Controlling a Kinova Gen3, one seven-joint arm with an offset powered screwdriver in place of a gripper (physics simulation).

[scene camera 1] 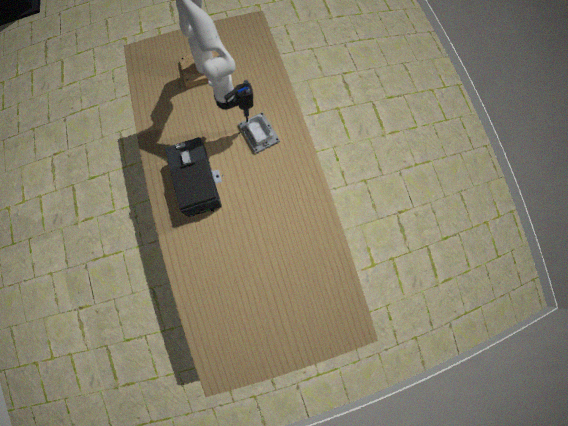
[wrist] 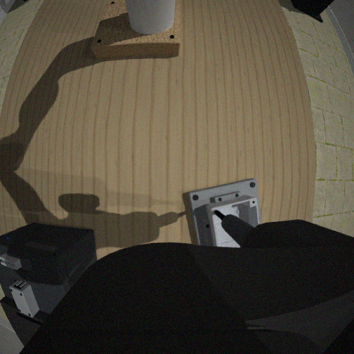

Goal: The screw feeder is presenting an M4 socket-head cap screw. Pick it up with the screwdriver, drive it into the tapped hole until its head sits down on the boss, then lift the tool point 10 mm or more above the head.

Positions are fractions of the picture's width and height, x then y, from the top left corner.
In view: a grey plate (wrist: 0.58, 0.55).
